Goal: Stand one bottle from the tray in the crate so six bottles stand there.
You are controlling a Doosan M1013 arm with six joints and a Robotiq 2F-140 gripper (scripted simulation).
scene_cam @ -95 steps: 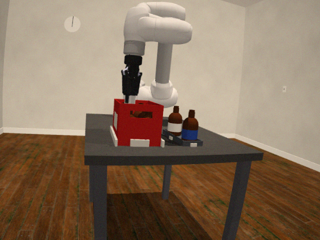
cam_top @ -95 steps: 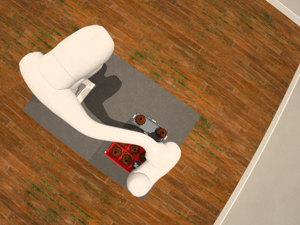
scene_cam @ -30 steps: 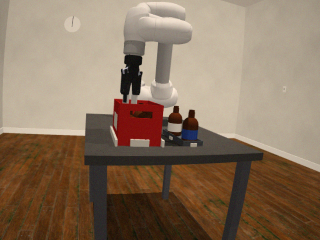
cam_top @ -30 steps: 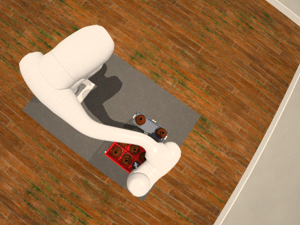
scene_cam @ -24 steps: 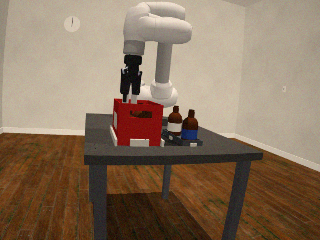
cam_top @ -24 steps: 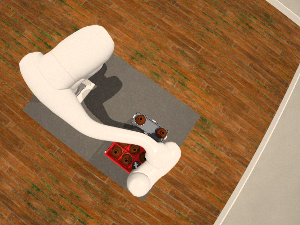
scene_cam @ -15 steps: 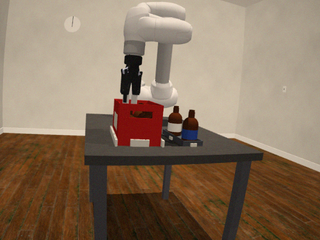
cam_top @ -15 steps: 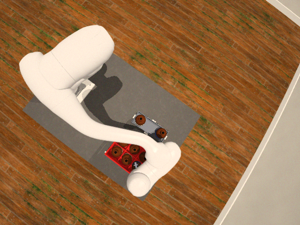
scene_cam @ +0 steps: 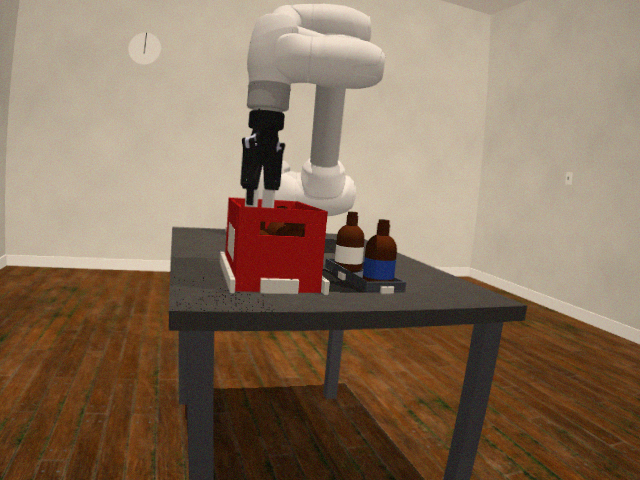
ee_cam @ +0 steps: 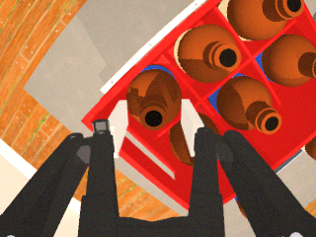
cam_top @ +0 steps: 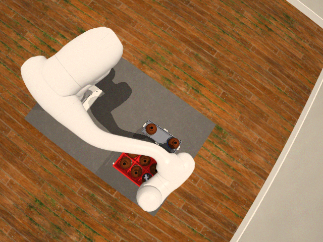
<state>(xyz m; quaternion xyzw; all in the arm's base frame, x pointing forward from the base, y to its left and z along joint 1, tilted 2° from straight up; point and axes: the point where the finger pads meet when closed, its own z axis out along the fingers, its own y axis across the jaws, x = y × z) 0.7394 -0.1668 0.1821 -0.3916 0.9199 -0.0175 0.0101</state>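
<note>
Now: hand 9 cm past the red crate, 5 cm to the right of it and 9 cm above it. The rest, counted from my hand: tray: 8 cm behind, 29 cm to the left, 16 cm below.
</note>
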